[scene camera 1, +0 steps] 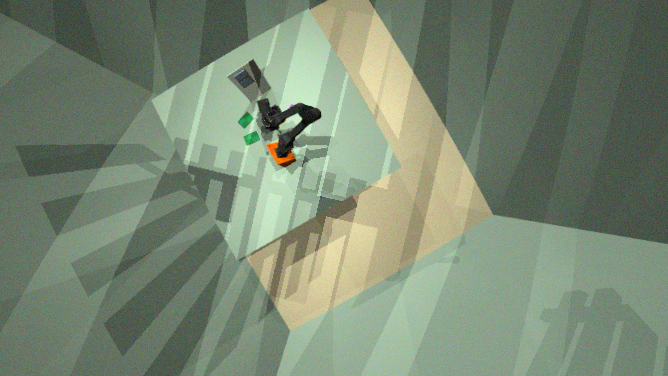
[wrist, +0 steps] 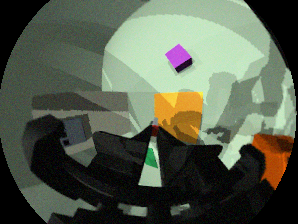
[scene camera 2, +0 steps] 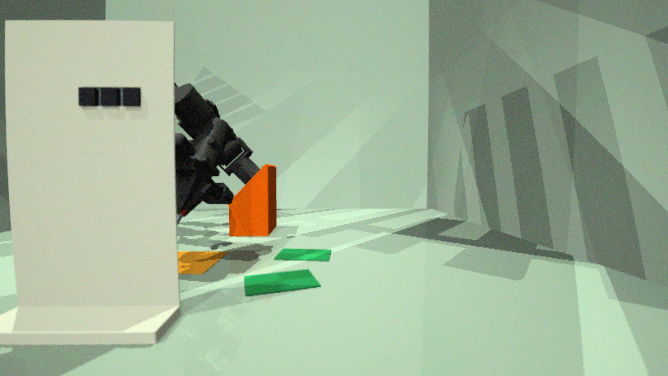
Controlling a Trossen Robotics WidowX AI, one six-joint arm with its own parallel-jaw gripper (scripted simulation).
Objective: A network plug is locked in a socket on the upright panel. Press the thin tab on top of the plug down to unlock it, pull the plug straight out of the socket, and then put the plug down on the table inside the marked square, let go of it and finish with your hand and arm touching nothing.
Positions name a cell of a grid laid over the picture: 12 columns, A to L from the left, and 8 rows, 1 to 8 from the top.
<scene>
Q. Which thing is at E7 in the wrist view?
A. The gripper.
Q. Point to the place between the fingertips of the gripper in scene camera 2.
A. D5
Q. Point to a white panel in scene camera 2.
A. B6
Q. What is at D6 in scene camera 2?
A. An orange marked square.
</scene>
